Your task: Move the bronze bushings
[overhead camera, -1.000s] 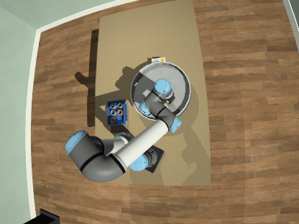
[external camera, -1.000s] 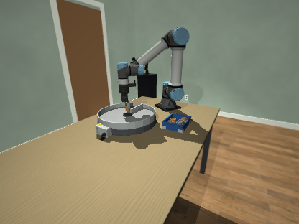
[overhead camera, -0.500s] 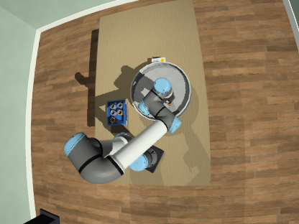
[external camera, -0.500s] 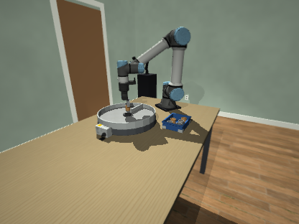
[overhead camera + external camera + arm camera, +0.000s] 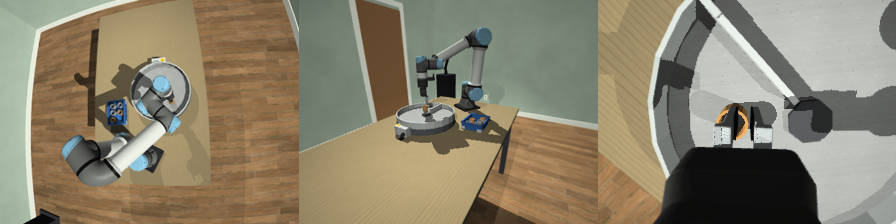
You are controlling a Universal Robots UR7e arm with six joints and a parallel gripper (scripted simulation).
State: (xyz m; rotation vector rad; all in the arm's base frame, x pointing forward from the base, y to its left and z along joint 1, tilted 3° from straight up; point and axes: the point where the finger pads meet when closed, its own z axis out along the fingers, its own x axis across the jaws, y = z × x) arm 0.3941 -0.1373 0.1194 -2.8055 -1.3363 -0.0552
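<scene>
The blue crate lies 39 cm to the left of my hand, 11 cm below it and 9 cm behind it. Round my hand: turntable: 8 cm below, 7 cm ahead, 6 cm to the left.
</scene>
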